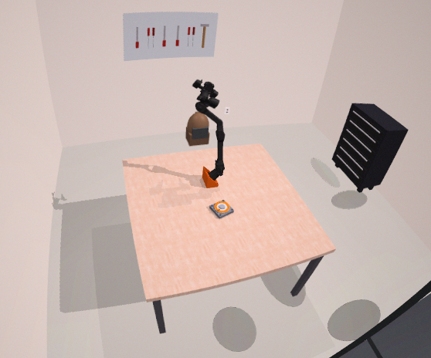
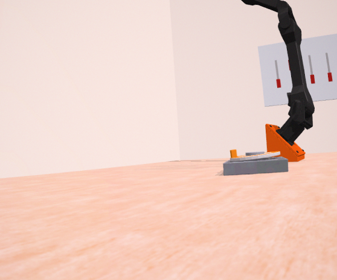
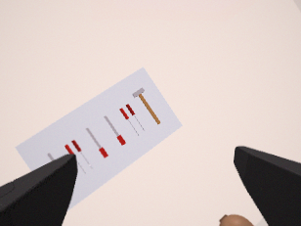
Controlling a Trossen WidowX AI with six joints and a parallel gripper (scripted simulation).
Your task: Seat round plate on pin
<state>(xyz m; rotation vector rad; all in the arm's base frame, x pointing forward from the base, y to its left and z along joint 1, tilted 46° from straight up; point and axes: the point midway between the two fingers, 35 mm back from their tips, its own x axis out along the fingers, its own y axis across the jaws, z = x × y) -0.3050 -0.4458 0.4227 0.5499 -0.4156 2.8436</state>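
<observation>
Right now my gripper tip is 580 mm short of the round plate, 50 mm to the left of it and 680 mm above it. Also, from my gripper tip: base: 570 mm ahead, 40 mm to the right, 690 mm below.
</observation>
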